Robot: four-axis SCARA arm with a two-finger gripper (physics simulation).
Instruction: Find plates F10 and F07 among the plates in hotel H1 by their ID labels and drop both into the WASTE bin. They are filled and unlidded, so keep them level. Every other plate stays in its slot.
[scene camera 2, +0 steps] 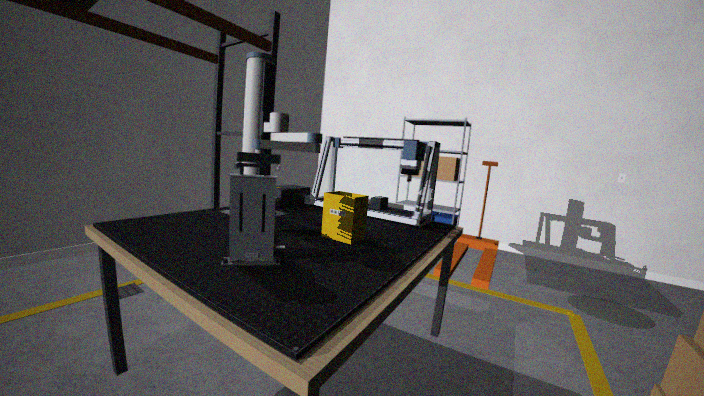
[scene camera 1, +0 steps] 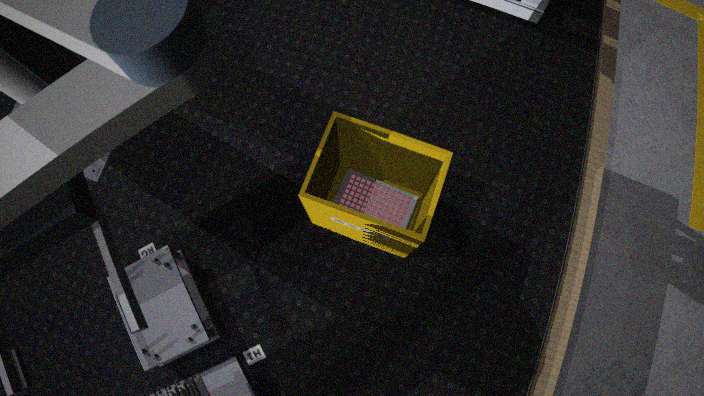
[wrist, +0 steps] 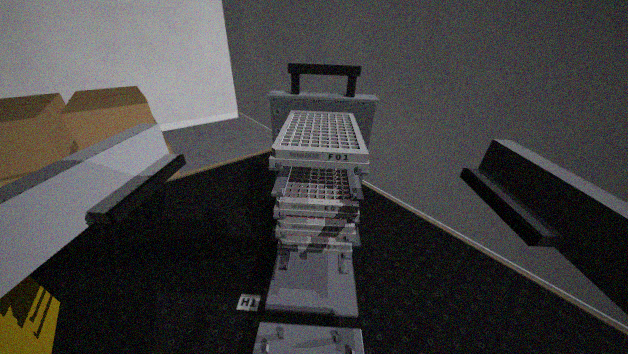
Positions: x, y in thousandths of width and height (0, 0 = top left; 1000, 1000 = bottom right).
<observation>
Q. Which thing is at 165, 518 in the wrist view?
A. The gripper.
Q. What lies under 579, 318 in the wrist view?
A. A hotel H1.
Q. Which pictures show the plate f01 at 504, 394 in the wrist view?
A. The wrist view only.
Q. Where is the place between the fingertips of the gripper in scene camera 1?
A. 107, 918
</observation>
